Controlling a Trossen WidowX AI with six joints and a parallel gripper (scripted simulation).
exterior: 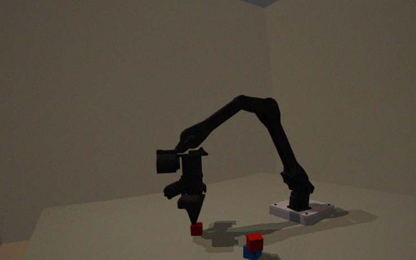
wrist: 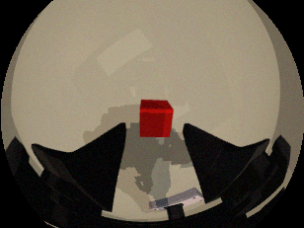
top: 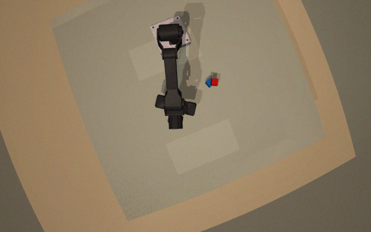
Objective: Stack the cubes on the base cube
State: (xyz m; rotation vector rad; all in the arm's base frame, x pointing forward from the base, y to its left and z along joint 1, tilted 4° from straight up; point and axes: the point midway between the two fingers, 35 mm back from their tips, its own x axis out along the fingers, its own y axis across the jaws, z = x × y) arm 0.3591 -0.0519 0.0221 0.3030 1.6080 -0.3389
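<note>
The red cube is 30 mm below my gripper tip. From my gripper tip the other things lie so: blue cube (200 mm to the left, 90 mm behind, 30 mm below).
</note>
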